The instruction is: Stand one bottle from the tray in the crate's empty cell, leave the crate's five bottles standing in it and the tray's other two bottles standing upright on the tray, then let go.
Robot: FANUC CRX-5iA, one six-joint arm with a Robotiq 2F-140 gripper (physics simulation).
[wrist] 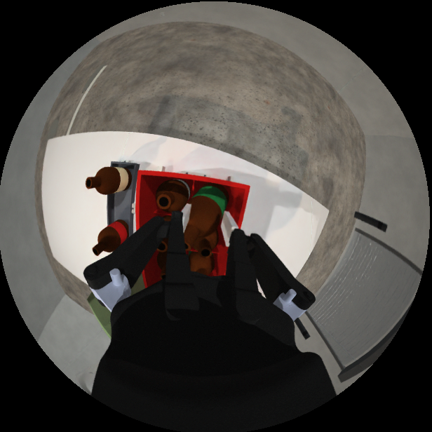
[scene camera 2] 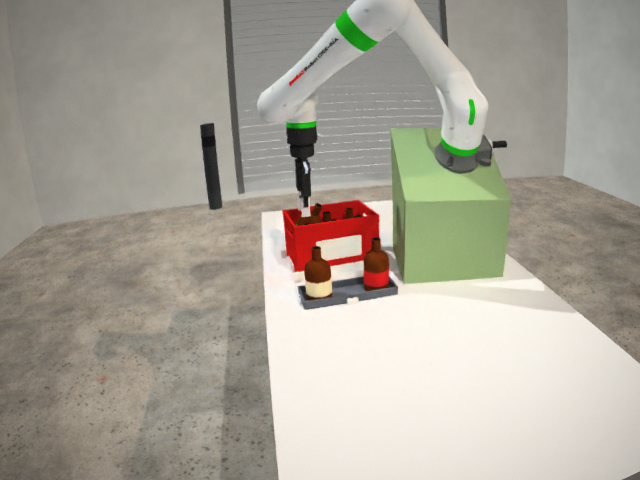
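Pixels of known places: gripper, fingertip midpoint: [scene camera 2: 304,213]; arm's base at its link origin: [scene camera 2: 457,157].
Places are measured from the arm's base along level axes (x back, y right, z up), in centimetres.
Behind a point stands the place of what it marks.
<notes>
The red crate [scene camera 2: 305,245] @(y -2.8, x -50.2, z -24.6 cm) [wrist: 244,202] stands on the table with brown bottles in it. A brown bottle with a green label [scene camera 2: 309,219] @(y 6.1, x -48.1, z -19.3 cm) [wrist: 204,212] leans in the crate, its neck tilted. My gripper [scene camera 2: 305,206] @(y 9.7, x -49.5, z -18.2 cm) [wrist: 206,215] points down into the crate, its pale fingertips closed on both sides of this bottle. A bottle with a white-edged label [wrist: 173,192] stands in a corner cell; the lower bottles are partly hidden by the fingers. On the dark tray [scene camera 2: 333,300] @(y -21.5, x -44.1, z -34.1 cm) [wrist: 119,200], a cream-labelled bottle [scene camera 2: 317,273] @(y -20.7, x -47.9, z -25.7 cm) [wrist: 106,180] and a red-labelled bottle [scene camera 2: 376,263] @(y -18.0, x -31.2, z -25.6 cm) [wrist: 111,237] stand upright.
The green pedestal [scene camera 2: 449,237] @(y -14.9, x -8.1, z -21.1 cm) [wrist: 101,311] with the arm's base stands right of the crate in the scene view. The tray lies close in front of the crate. The crate is near the left edge of the white table [scene camera 2: 413,372] @(y -55.4, x -30.0, z -35.7 cm). A black post [scene camera 2: 210,167] shows at the left.
</notes>
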